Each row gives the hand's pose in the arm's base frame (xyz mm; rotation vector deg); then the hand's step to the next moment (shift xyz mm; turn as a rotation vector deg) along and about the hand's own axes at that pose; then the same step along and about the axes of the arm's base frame.
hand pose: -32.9 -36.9 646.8 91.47 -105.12 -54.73
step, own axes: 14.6 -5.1 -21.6 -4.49 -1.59 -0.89
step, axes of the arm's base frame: 17.3 -18.3 8.4 2.42 4.18 -0.43
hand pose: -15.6 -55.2 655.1 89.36 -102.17 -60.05
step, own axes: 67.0 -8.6 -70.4 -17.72 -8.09 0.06
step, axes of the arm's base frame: 49.8 -80.0 25.4 7.65 17.16 -5.15
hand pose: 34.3 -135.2 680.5 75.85 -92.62 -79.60
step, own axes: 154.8 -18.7 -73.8 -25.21 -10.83 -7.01
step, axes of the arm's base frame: 25.4 -169.2 -22.0 17.13 22.02 -4.88
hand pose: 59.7 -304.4 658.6 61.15 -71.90 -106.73
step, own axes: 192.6 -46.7 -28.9 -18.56 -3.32 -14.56
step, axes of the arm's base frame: -66.8 -159.0 -101.9 21.23 10.73 -1.23
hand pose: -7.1 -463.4 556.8 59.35 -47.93 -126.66
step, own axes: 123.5 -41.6 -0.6 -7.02 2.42 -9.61
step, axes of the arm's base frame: -76.3 -59.0 -87.6 12.14 0.43 0.12
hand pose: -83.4 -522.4 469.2 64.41 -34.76 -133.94
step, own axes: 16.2 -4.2 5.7 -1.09 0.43 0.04
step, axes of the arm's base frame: -14.5 -5.1 -8.8 0.66 0.31 0.92
